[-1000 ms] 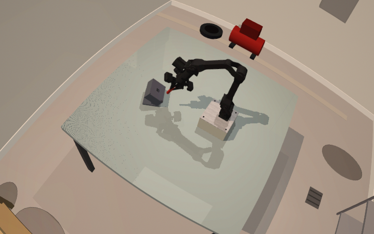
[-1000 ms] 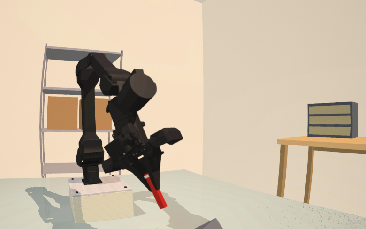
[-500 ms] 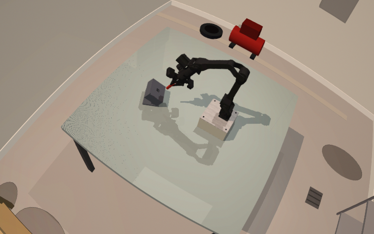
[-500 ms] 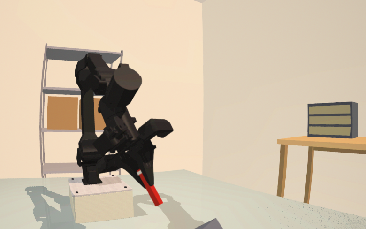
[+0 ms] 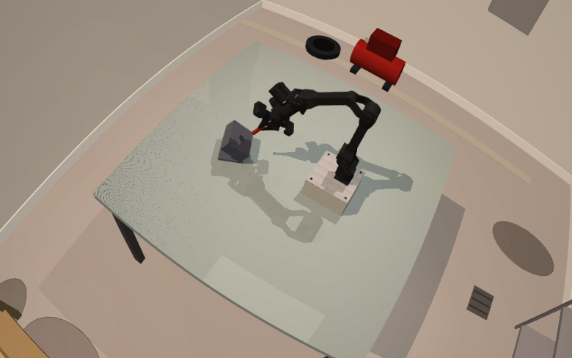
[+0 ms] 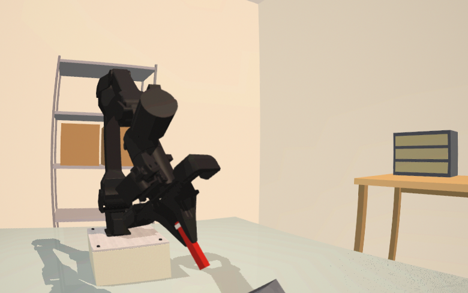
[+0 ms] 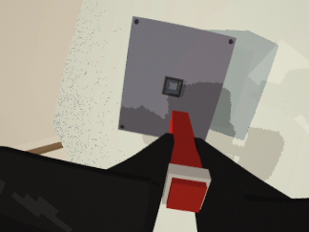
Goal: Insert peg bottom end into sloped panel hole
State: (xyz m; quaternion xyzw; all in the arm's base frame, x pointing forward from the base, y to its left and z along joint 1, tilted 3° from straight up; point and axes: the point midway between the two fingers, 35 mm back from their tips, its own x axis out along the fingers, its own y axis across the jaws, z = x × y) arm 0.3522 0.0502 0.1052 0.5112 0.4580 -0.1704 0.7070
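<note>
Now: gripper tip 80 mm short of the grey sloped panel, 30 mm to the right of it and 110 mm above it. From my gripper tip the other things lie so: peg: 10 mm behind, 10 mm above.
</note>
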